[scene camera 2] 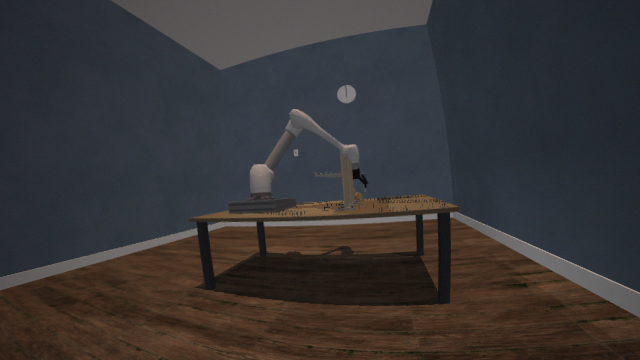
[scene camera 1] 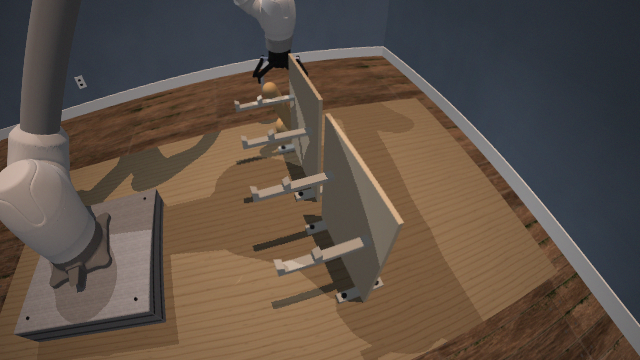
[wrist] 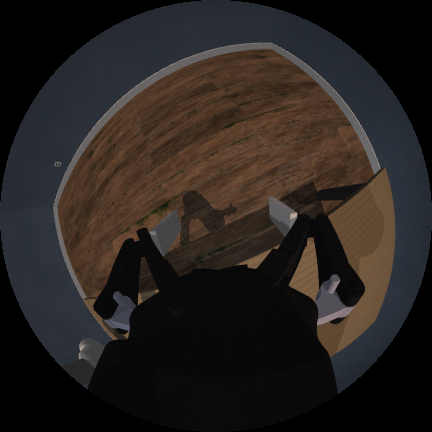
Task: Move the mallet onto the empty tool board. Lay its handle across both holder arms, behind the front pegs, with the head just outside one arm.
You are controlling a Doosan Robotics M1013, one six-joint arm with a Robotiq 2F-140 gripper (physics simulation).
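Frame: origin at the arm's base, x ahead, y left, z up, level; millimetres.
Seen in the pictures: gripper, fingertip midpoint: [scene camera 2: 358, 191] [scene camera 1: 280, 89] [wrist: 223, 213]; arm's base at its link origin: [scene camera 1: 83, 249].
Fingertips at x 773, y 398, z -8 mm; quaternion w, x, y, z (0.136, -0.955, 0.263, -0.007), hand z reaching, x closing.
Offsets run from my fingertips to a thing's top centre. "spot": to the spot under its first point. Level surfaces: height alone.
The mallet {spot: dx -142, dy -274, dz +177 mm} [scene camera 1: 269, 90] shows in part as an orange, rounded wooden shape behind the far board's arms; in scene camera 2 the mallet [scene camera 2: 358, 196] is low, near table level. Its handle's full line is hidden. My gripper [scene camera 1: 282, 77] [scene camera 2: 365, 187] [wrist: 223, 213] is open and empty, above and beyond the mallet, partly hidden by the far tool board [scene camera 1: 311, 120]. The near tool board [scene camera 1: 350, 200] stands upright. Its two holder arms [scene camera 1: 295, 185] [scene camera 1: 322, 256], with upturned front pegs, carry nothing. The far board's arms [scene camera 1: 265, 103] [scene camera 1: 275, 137] pass in front of the mallet.
The two boards stand side by side on the wooden table {dz -62 mm} [scene camera 1: 225, 300] [scene camera 2: 400, 206], on feet {spot: dx -167, dy -571, dz -51 mm} [scene camera 1: 315, 227]. The arm's base plate [scene camera 1: 135, 260] is at the left. Beyond the table's edge is the plank floor [scene camera 1: 350, 82] [wrist: 225, 130]. The mallet does not show in the wrist view.
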